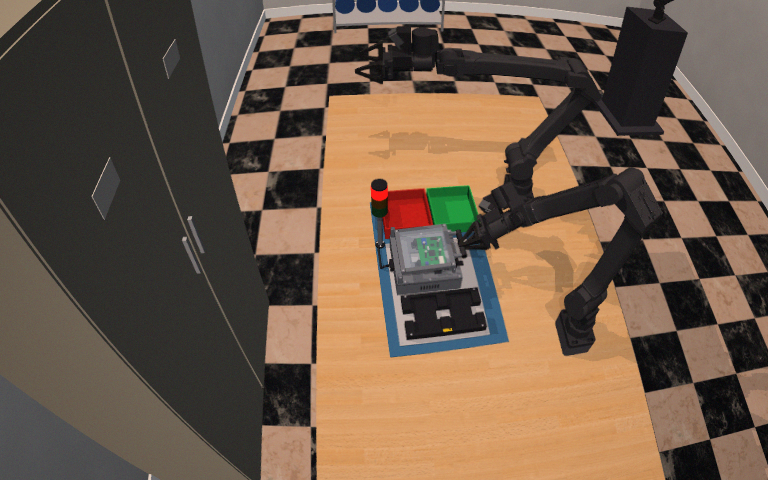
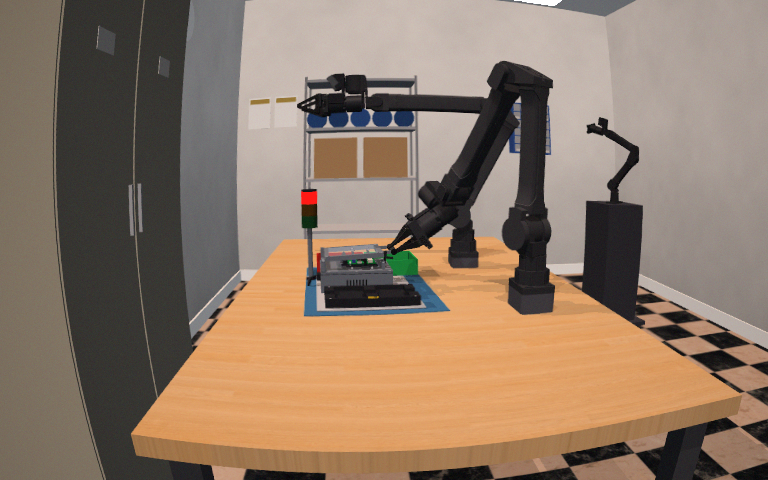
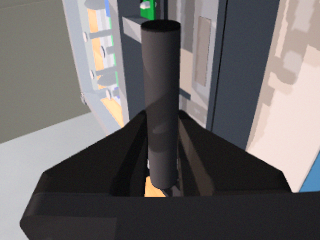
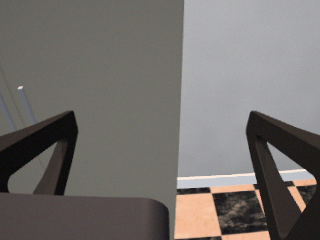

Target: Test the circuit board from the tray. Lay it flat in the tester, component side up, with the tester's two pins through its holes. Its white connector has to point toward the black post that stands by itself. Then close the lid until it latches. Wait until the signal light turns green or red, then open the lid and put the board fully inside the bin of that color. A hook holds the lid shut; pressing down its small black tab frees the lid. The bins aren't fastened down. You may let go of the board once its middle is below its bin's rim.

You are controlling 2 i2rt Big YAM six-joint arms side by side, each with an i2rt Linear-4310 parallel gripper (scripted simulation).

Observation:
In view: my left gripper (image 2: 390, 250), my right gripper (image 1: 355, 62), a green bin (image 1: 456, 204), a red bin (image 1: 409, 208) and a grey tester (image 3: 248, 73).
My left gripper also shows in image 1 (image 1: 459, 246) and in image 3 (image 3: 162, 120). My right gripper also shows in image 4 (image 4: 161, 120). Image 3 misses the green bin: it is out of frame. Image 4 does not show the green bin: it is out of frame.

